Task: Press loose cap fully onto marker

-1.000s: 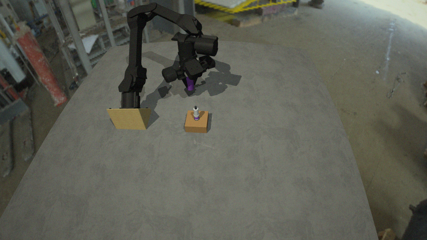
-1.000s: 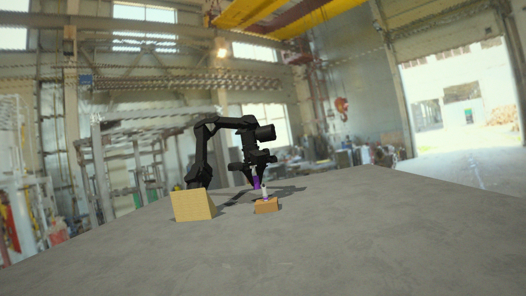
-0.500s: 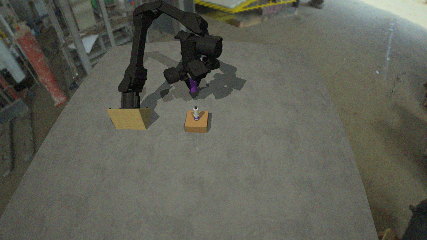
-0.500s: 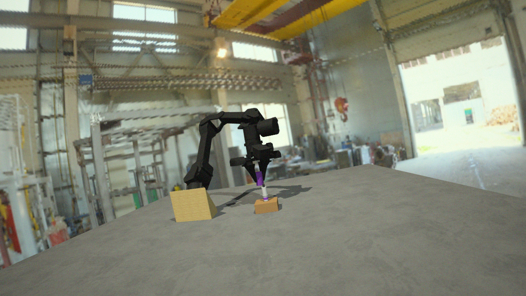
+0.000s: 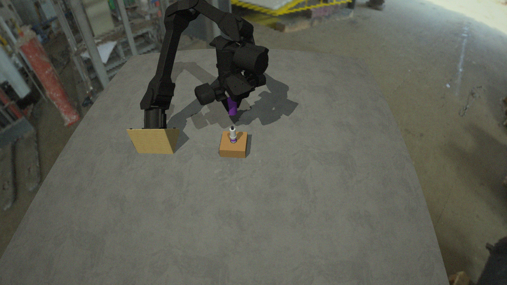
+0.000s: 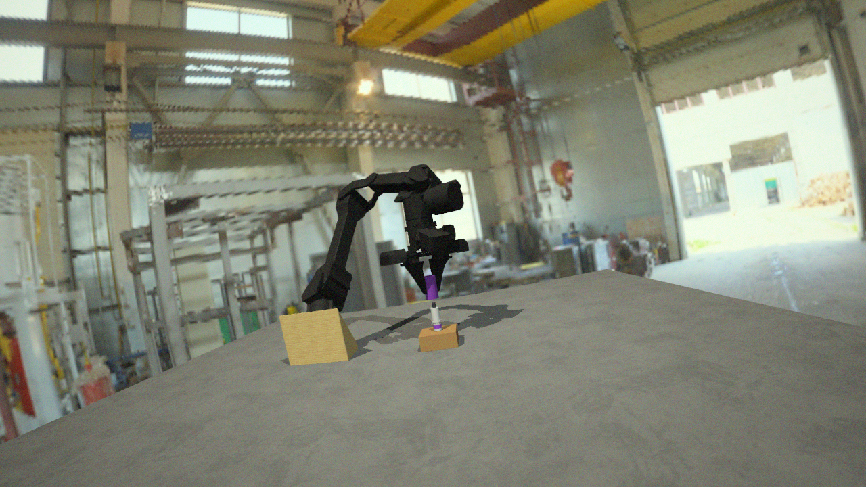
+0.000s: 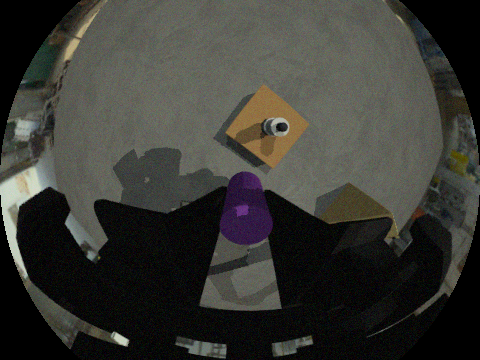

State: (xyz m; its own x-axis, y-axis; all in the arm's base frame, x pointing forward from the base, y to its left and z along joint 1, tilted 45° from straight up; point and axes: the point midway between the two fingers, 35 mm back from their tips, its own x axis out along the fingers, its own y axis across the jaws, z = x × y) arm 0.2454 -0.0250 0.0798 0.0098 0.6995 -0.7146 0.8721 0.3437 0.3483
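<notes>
Now: gripper tip 9 cm above the holder block and 6 cm to the left of it. The rest, counted from my gripper tip: cap: 1 cm above.
</notes>
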